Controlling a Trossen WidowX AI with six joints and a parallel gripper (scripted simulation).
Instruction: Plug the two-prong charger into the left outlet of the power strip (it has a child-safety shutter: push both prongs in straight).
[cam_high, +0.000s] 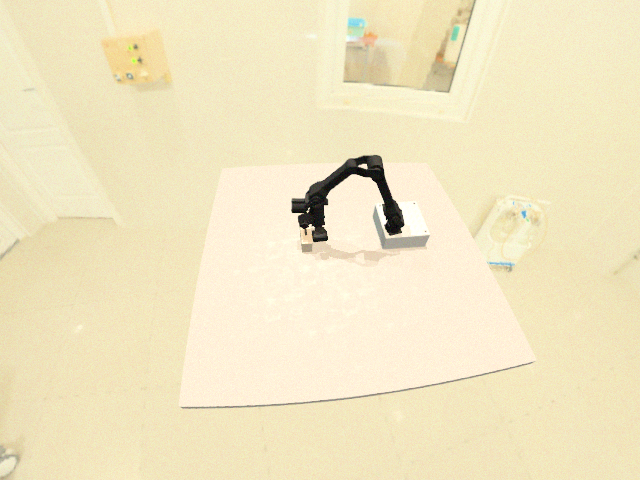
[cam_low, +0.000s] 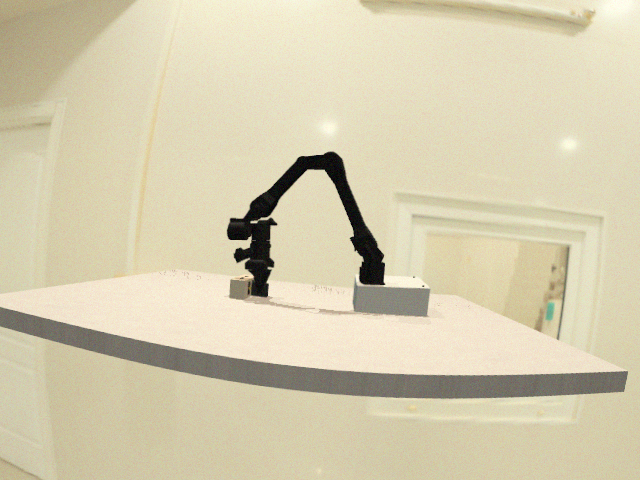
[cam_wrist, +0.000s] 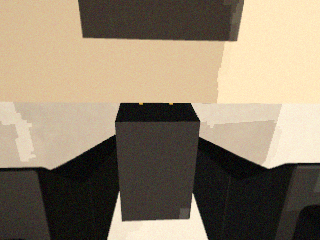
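My gripper tip is now 2 cm short of the dark grey charger and 1 cm below it.
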